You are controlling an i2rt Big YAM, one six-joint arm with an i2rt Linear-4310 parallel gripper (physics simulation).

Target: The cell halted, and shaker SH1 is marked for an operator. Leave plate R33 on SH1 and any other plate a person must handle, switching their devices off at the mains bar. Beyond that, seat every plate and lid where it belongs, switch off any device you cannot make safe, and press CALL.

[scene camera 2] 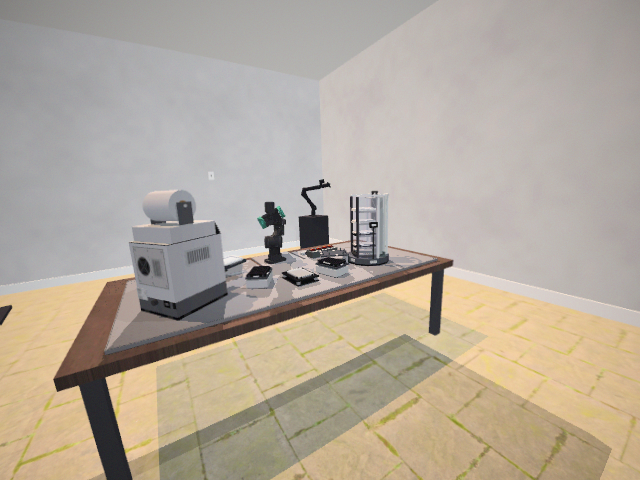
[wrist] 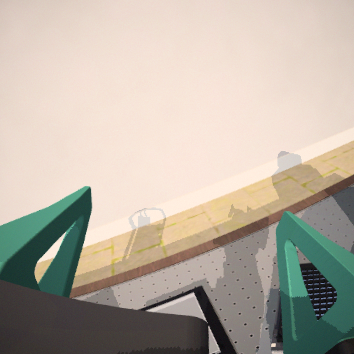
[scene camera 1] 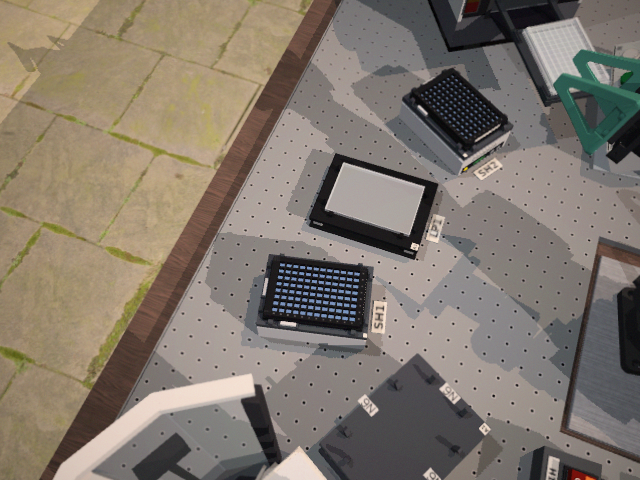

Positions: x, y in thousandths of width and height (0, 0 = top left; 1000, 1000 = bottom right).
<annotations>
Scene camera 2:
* plate hotel tower: 580, 449
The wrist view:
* gripper: 532, 592
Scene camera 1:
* gripper: 887, 136
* grey lid: 604, 422
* white plate: 865, 97
</annotations>
